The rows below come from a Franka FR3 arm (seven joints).
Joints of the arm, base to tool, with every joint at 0 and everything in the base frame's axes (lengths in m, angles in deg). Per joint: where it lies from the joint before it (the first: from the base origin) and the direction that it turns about. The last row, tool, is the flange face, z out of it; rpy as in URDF.
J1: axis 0 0 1 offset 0.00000 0.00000 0.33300
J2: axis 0 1 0 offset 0.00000 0.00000 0.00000
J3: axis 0 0 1 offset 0.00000 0.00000 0.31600
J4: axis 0 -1 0 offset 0.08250 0.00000 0.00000
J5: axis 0 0 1 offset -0.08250 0.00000 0.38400
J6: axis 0 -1 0 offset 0.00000 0.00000 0.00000
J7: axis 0 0 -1 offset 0.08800 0.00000 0.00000
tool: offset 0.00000 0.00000 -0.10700 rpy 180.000 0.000 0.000
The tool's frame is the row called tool.
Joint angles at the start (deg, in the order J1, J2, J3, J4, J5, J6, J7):
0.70, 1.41, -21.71, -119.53, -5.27, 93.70, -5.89
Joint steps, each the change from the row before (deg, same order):
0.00, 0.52, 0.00, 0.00, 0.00, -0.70, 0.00
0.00, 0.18, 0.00, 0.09, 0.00, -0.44, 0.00
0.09, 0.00, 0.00, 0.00, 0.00, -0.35, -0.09
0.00, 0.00, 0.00, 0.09, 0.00, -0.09, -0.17
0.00, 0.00, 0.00, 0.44, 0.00, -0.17, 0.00
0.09, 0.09, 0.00, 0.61, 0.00, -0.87, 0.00
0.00, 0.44, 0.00, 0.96, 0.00, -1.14, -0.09
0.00, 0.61, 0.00, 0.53, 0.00, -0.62, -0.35
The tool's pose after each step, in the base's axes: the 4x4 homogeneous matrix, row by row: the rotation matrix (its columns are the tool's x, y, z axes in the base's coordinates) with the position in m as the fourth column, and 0 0 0 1 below. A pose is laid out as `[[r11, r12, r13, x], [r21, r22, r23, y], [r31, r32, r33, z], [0, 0, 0, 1]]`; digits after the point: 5 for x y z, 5 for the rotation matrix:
[[0.84899, -0.22595, -0.47767, 0.45449], [-0.21772, -0.97325, 0.07341, -0.18386], [-0.48147, 0.04167, -0.87547, 0.38165], [0, 0, 0, 1]]
[[0.84450, -0.22624, -0.48542, 0.45403], [-0.21742, -0.97317, 0.07530, -0.18369], [-0.48943, 0.04195, -0.87103, 0.38066], [0, 0, 0, 1]]
[[0.84223, -0.22369, -0.49052, 0.45353], [-0.21411, -0.97381, 0.07646, -0.18273], [-0.49478, 0.04063, -0.86807, 0.38051], [0, 0, 0, 1]]
[[0.84285, -0.22131, -0.49053, 0.45371], [-0.21136, -0.97441, 0.07646, -0.18281], [-0.49490, 0.03923, -0.86806, 0.38109], [0, 0, 0, 1]]
[[0.84497, -0.22165, -0.48672, 0.45523], [-0.21240, -0.97430, 0.07496, -0.18337], [-0.49083, 0.04004, -0.87033, 0.38406], [0, 0, 0, 1]]
[[0.84208, -0.22111, -0.49195, 0.45624], [-0.21169, -0.97441, 0.07559, -0.18298], [-0.49607, 0.04049, -0.86734, 0.38722], [0, 0, 0, 1]]
[[0.83666, -0.22093, -0.50120, 0.45813], [-0.21148, -0.97439, 0.07649, -0.18360], [-0.50526, 0.04199, -0.86195, 0.38992], [0, 0, 0, 1]]
[[0.83156, -0.21619, -0.51163, 0.45955], [-0.20631, -0.97546, 0.07687, -0.18392], [-0.51570, 0.04164, -0.85576, 0.38850], [0, 0, 0, 1]]

